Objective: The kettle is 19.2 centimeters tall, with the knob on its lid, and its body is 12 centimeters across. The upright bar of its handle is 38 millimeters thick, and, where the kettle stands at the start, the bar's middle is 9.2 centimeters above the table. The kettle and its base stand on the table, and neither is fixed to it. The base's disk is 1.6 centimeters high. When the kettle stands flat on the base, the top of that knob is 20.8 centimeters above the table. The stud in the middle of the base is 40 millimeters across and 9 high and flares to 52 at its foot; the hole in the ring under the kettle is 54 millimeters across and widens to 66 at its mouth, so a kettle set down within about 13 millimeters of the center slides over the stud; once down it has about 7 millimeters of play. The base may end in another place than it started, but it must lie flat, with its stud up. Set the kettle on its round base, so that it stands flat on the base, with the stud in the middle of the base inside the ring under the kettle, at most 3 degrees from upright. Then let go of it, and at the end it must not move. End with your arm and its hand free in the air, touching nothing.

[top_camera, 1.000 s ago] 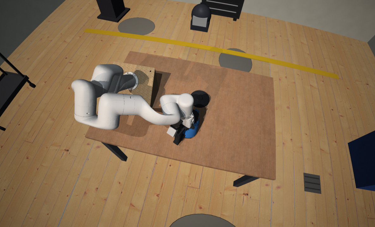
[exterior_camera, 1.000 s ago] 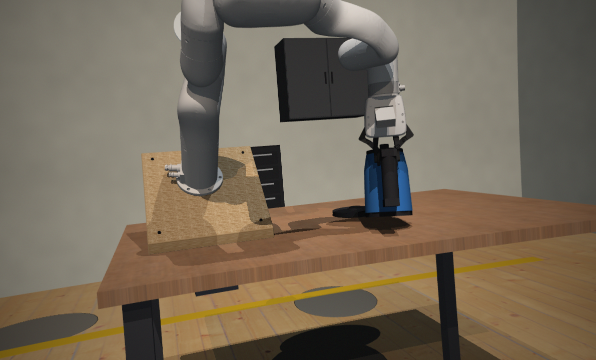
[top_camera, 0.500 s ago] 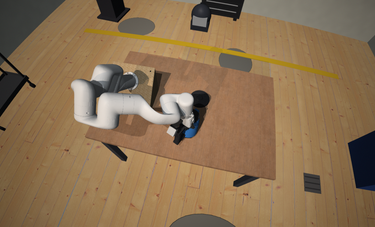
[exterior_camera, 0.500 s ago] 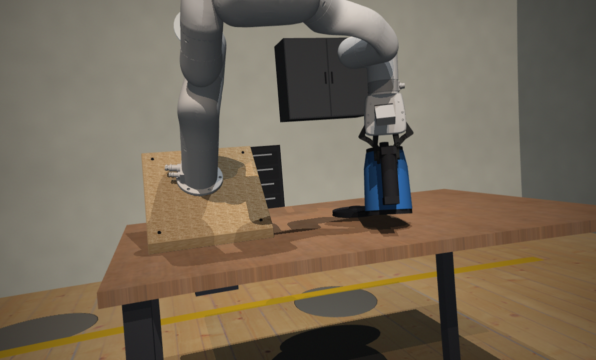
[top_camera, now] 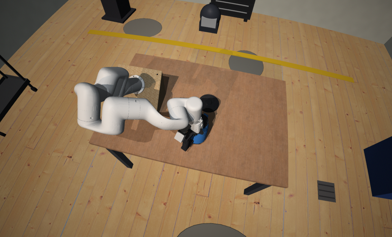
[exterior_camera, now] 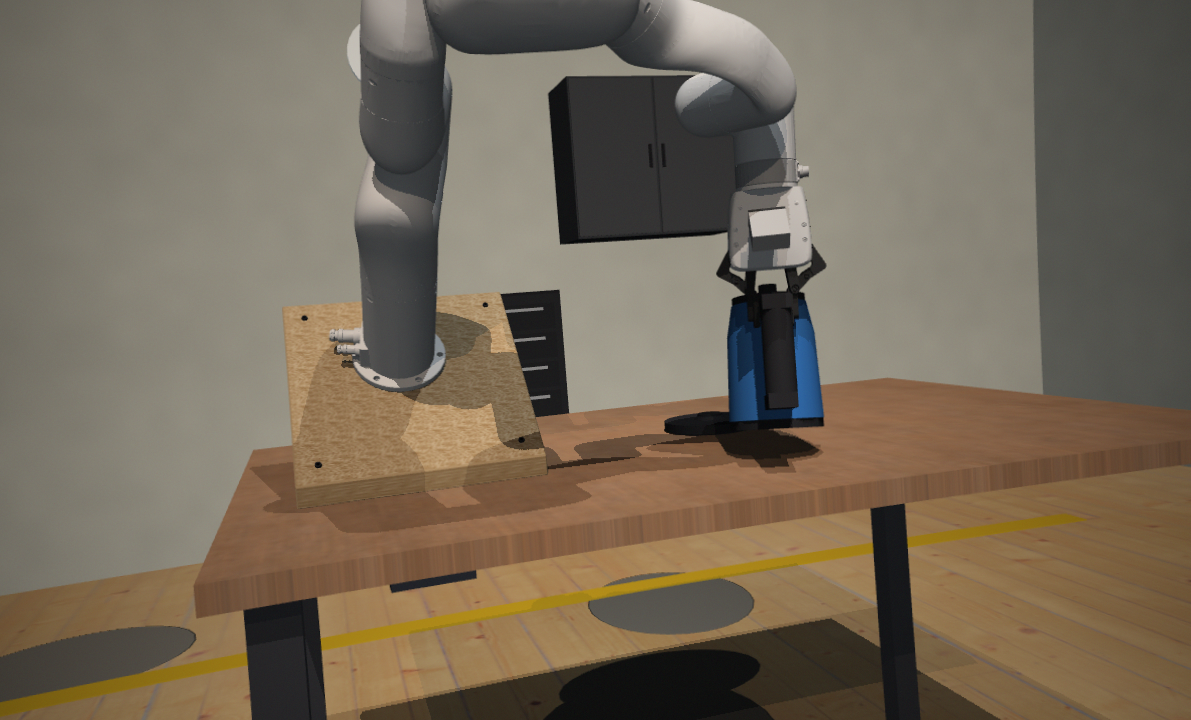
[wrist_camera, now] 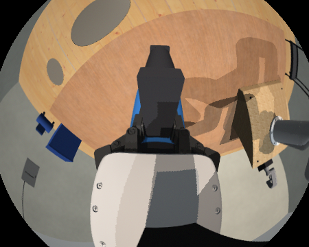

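Now: the blue kettle 60 mm below my hand, 30 mm to the left of it and 10 mm ahead of it. From my hand the other things lie so: round black base (330 mm to the left, 180 mm below, 10 mm ahead).
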